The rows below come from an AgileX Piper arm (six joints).
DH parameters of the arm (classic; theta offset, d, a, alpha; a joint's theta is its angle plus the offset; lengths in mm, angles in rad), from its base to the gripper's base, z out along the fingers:
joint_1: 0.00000 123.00 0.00 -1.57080
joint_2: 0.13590 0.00 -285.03 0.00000
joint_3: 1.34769 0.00 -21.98 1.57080
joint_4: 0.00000 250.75 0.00 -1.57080
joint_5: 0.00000 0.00 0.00 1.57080
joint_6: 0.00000 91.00 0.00 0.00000
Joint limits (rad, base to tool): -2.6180..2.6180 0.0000..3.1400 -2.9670..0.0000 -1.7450..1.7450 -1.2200..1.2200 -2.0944..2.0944
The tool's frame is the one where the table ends.
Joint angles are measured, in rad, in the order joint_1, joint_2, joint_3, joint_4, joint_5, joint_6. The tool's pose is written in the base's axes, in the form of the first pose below.
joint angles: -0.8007, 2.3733, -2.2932, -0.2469, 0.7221, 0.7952
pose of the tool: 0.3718 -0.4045 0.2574 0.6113 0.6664 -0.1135 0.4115
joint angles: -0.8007, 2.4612, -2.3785, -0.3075, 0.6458, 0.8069
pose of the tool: 0.3831 -0.4188 0.2419 0.5888 0.6620 -0.1358 0.4433
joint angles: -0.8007, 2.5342, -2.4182, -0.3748, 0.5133, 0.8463
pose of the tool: 0.3943 -0.4301 0.2234 0.5620 0.6520 -0.1484 0.4869
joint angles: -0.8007, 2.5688, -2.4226, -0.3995, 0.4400, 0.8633
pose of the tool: 0.3999 -0.4340 0.2103 0.5481 0.6497 -0.1486 0.5054
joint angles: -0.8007, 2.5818, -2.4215, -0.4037, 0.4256, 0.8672
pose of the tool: 0.4013 -0.4350 0.2033 0.5467 0.6509 -0.1477 0.5056
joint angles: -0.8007, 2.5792, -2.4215, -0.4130, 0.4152, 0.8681
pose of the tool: 0.4015 -0.4351 0.2058 0.5418 0.6504 -0.1506 0.5107
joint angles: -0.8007, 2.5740, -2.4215, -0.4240, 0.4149, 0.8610
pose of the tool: 0.4009 -0.4351 0.2090 0.5359 0.6527 -0.1570 0.5120
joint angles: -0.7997, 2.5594, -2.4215, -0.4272, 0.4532, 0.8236
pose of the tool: 0.3983 -0.4336 0.2149 0.5300 0.6640 -0.1709 0.4990
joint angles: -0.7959, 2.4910, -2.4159, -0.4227, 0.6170, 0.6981
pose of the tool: 0.3857 -0.4248 0.2412 0.5185 0.7000 -0.2089 0.4444
